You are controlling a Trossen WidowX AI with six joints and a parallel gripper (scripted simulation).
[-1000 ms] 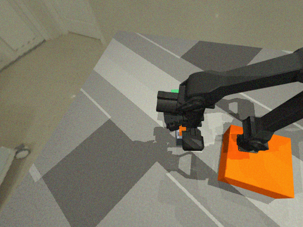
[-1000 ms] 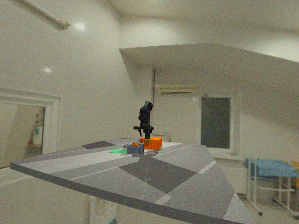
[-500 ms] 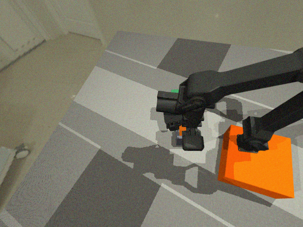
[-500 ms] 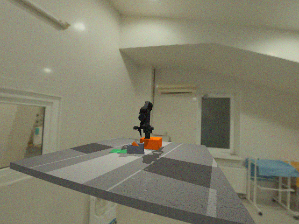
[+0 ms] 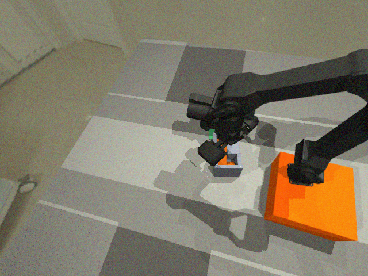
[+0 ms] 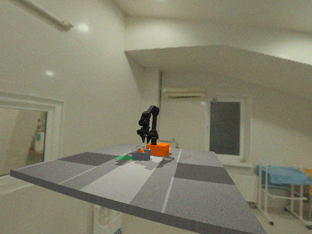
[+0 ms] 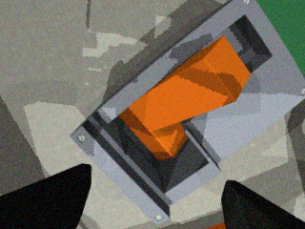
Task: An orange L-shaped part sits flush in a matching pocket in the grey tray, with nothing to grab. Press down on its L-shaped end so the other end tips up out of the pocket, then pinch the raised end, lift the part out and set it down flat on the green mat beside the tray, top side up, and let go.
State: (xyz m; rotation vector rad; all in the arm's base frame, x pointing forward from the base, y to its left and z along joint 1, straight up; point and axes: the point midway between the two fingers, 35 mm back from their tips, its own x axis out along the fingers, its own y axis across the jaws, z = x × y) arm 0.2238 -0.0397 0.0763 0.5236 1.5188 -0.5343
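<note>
My gripper tip is now 100 mm above the orange L-shaped part, 10 mm to the left of it and 10 mm past it. The rest, counted from my gripper tip: green mat (190 mm to the right, 160 mm below, 10 mm ahead).
</note>
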